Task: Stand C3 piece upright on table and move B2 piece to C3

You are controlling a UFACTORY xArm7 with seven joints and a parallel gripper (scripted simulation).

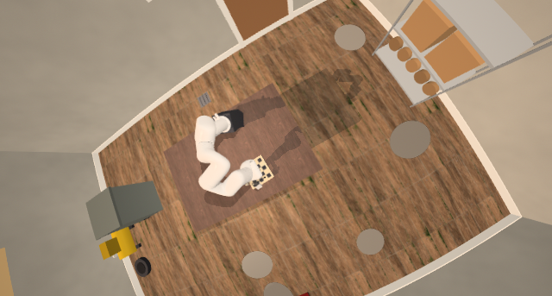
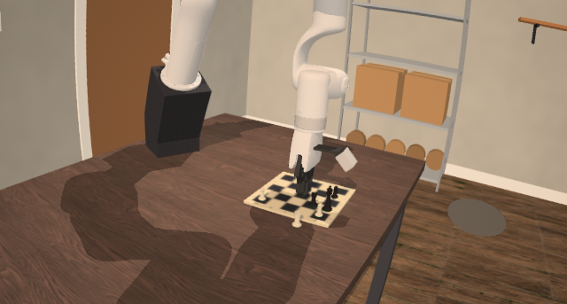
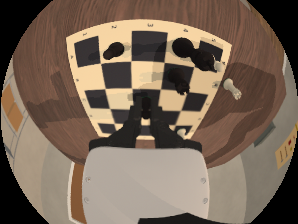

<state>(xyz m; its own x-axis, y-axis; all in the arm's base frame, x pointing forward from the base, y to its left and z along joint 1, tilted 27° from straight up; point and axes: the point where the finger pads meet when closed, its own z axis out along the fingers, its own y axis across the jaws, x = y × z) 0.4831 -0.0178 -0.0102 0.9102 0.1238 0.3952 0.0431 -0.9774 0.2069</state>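
Now: hand 30 mm above the chessboard.
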